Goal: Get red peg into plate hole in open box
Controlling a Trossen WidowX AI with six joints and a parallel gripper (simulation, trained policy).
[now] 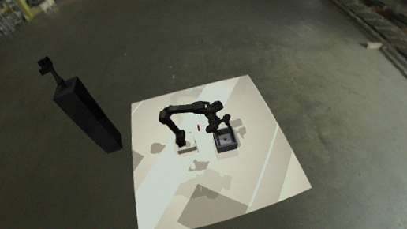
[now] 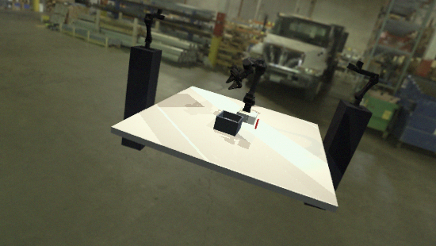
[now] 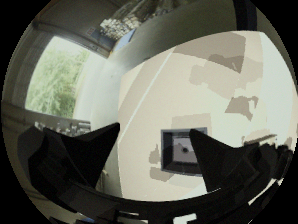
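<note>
Now: the red peg 27 cm to the left of my gripper tip, 25 cm below it and 13 cm behind it. Also, from my gripper tip: dark box 26 cm below, 8 cm to the left, 3 cm ahead; plate 24 cm below, 8 cm to the left, 3 cm ahead.
</note>
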